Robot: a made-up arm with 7 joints. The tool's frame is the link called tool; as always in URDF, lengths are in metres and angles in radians.
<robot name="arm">
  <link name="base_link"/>
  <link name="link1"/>
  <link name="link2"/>
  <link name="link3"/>
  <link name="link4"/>
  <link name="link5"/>
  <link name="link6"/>
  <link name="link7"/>
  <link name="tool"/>
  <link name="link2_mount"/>
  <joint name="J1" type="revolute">
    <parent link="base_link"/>
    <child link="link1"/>
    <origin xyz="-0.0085 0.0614 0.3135"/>
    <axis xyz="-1 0 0"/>
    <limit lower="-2.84" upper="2.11" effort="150" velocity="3.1"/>
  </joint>
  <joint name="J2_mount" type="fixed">
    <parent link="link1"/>
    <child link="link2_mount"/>
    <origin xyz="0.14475 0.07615 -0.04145"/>
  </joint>
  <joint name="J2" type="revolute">
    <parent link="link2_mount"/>
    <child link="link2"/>
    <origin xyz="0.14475 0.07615 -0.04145"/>
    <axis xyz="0 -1 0"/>
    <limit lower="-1.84" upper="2.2" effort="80" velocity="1.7"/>
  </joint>
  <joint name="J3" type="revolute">
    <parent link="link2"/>
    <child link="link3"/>
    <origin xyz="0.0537 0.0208 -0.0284"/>
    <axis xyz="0 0 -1"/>
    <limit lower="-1.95" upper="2.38" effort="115" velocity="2.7"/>
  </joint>
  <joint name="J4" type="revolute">
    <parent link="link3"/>
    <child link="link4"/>
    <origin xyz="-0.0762 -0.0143 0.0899"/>
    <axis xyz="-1 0 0"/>
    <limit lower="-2.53" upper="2.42" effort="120" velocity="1.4"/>
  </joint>
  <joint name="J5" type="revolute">
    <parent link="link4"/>
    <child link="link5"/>
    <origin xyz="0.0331 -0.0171 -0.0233"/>
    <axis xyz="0 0 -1"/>
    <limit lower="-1.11" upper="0.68" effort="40" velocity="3.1"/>
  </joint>
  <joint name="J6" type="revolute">
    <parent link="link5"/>
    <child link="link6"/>
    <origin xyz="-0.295 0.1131 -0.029"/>
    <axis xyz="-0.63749 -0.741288 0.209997"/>
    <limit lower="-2.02" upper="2.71" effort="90" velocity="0.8"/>
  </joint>
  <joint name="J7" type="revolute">
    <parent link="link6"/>
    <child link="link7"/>
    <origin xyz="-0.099 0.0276 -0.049"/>
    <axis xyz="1 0 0"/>
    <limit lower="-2" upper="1.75" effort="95" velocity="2.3"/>
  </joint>
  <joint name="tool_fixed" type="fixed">
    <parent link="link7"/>
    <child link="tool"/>
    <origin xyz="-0.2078 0.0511 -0.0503" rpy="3.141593 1.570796 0"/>
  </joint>
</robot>
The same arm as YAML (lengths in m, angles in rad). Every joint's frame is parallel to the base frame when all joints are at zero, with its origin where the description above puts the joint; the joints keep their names.
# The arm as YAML. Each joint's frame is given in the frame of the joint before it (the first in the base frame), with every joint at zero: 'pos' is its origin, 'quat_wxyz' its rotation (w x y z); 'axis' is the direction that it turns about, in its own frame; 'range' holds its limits. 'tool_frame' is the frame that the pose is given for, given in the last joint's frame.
length_unit: m
angle_unit: rad
joints:
  - joint: J1
    pos: [-0.0085, 0.0614, 0.3135]
    quat_wxyz: [1.0, 0.0, 0.0, 0.0]
    axis: [-1.0, 0.0, 0.0]
    range: [-2.84, 2.11]
  - joint: J2
    pos: [0.2895, 0.1523, -0.0829]
    quat_wxyz: [1.0, 0.0, 0.0, 0.0]
    axis: [0.0, -1.0, 0.0]
    range: [-1.84, 2.2]
  - joint: J3
    pos: [0.0537, 0.0208, -0.0284]
    quat_wxyz: [1.0, 0.0, 0.0, 0.0]
    axis: [0.0, 0.0, -1.0]
    range: [-1.95, 2.38]
  - joint: J4
    pos: [-0.0762, -0.0143, 0.0899]
    quat_wxyz: [1.0, 0.0, 0.0, 0.0]
    axis: [-1.0, 0.0, 0.0]
    range: [-2.53, 2.42]
  - joint: J5
    pos: [0.0331, -0.0171, -0.0233]
    quat_wxyz: [1.0, 0.0, 0.0, 0.0]
    axis: [0.0, 0.0, -1.0]
    range: [-1.11, 0.68]
  - joint: J6
    pos: [-0.295, 0.1131, -0.029]
    quat_wxyz: [1.0, 0.0, 0.0, 0.0]
    axis: [-0.63749, -0.741288, 0.209997]
    range: [-2.02, 2.71]
  - joint: J7
    pos: [-0.099, 0.0276, -0.049]
    quat_wxyz: [1.0, 0.0, 0.0, 0.0]
    axis: [1.0, 0.0, 0.0]
    range: [-2.0, 1.75]
tool_frame:
  pos: [-0.2078, 0.0511, -0.0503]
  quat_wxyz: [0.0, 0.707107, 0.0, -0.707107]

